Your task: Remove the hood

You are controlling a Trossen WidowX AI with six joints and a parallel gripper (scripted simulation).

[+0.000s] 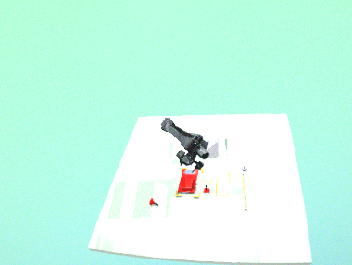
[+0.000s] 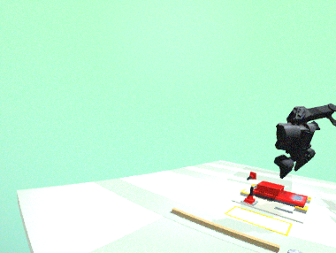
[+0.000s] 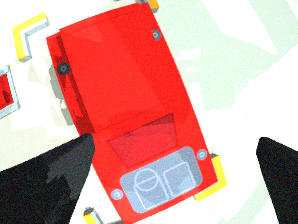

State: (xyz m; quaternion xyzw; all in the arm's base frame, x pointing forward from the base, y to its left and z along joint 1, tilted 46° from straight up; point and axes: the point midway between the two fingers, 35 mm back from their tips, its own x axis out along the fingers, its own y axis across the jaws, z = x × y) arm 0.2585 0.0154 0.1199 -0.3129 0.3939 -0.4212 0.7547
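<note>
Right now my gripper tip is 6 cm short of the red hood, 1 cm to the right of it and 6 cm above it. From my gripper tip the other things lie so: grey wheel (12 cm behind, 37 cm to the left, 9 cm below); thin wooden stick (7 cm ahead, 38 cm to the left, 10 cm below).
</note>
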